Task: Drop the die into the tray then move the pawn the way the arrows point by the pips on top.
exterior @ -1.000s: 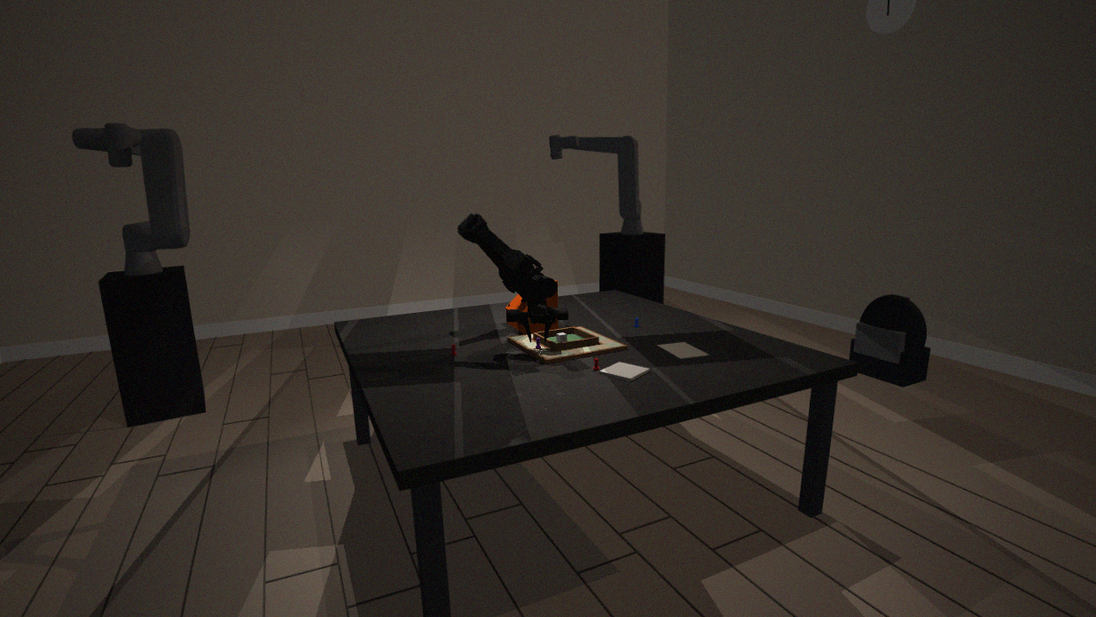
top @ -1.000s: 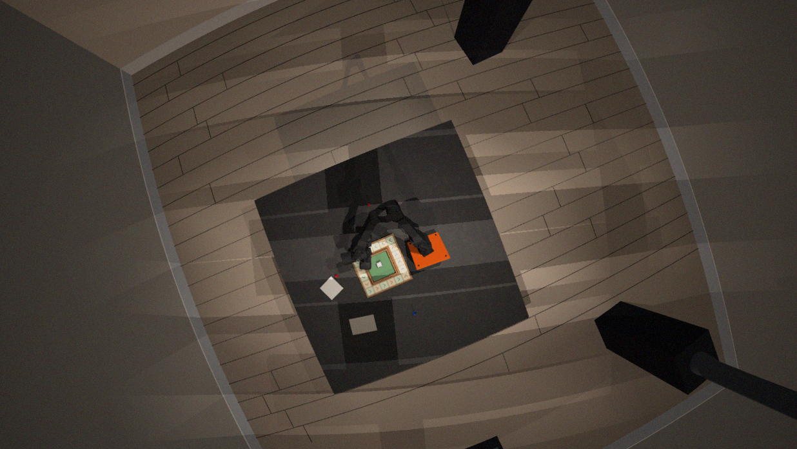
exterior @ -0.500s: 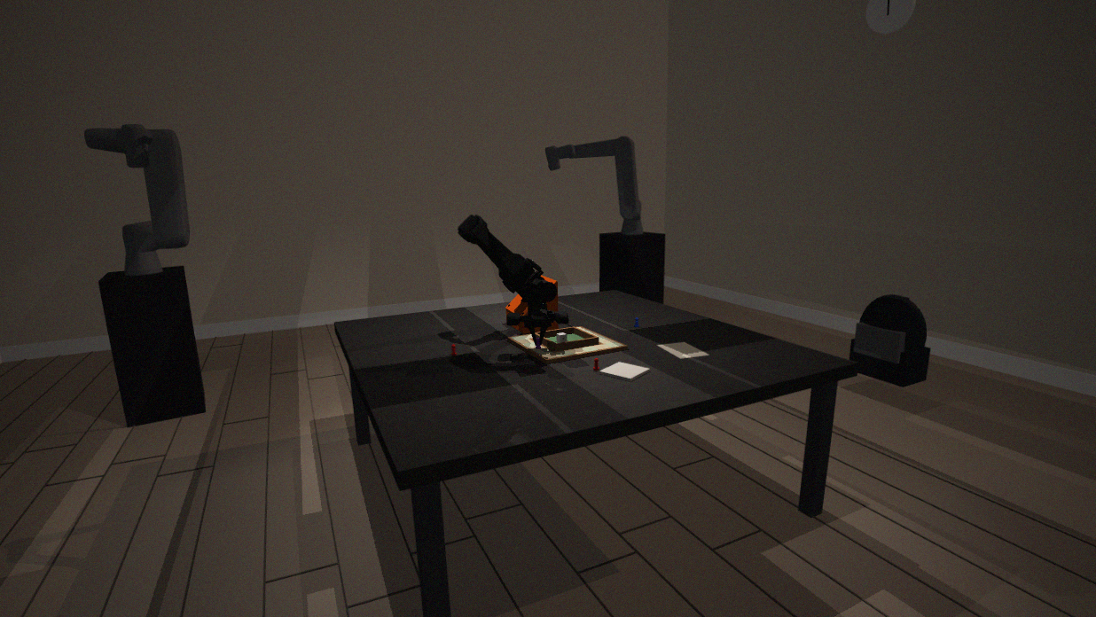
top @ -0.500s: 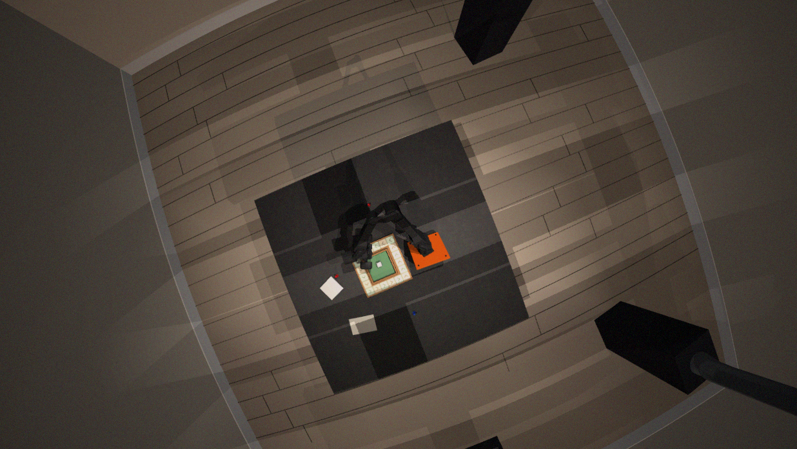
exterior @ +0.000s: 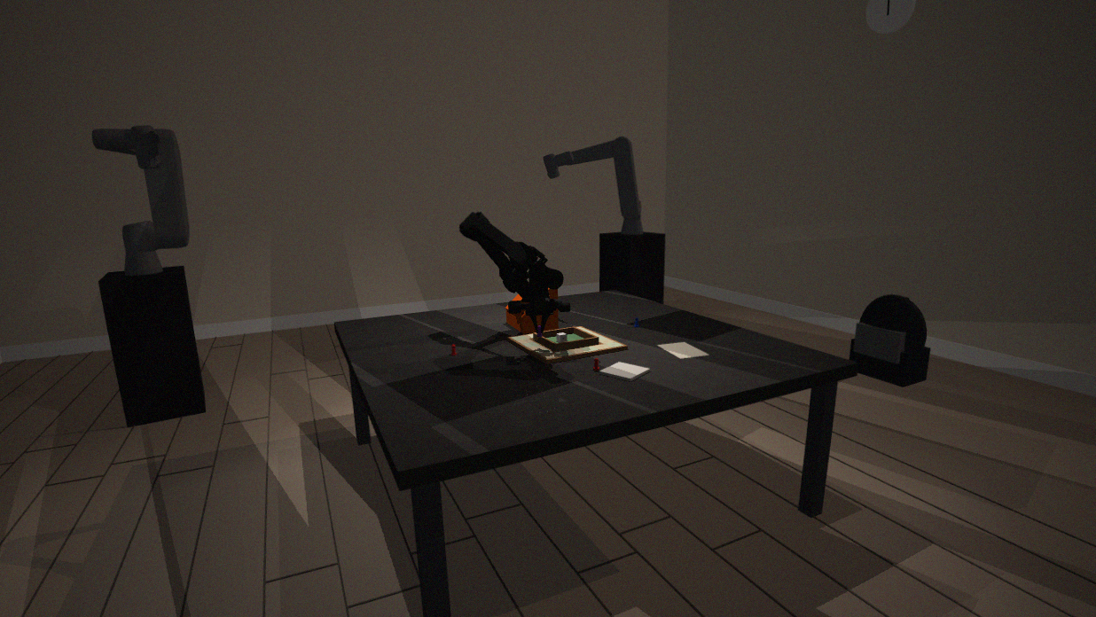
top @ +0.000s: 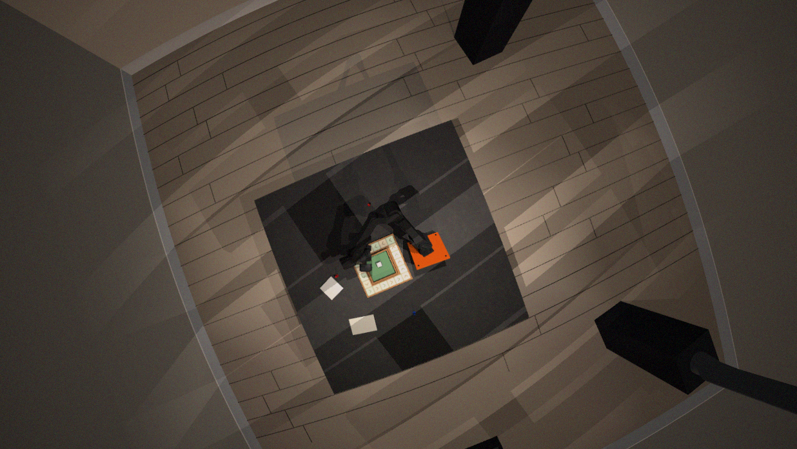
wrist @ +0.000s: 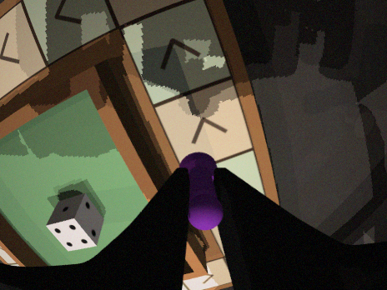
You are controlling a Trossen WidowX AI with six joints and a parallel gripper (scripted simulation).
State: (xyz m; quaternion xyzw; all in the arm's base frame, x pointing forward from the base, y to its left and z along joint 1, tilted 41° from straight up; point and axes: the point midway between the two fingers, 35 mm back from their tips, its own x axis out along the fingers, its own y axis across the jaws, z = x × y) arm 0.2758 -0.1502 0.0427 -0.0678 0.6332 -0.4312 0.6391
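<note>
My gripper tip is now 2 cm past the white die, 10 cm to the right of it and 3 cm above it. Round my gripper tip: dice tray: 1 cm behind, 11 cm to the left, 5 cm below; then white pyramid-like block: 30 cm ahead, 8 cm to the left, 6 cm below; then purple pawn: 1 cm above.
</note>
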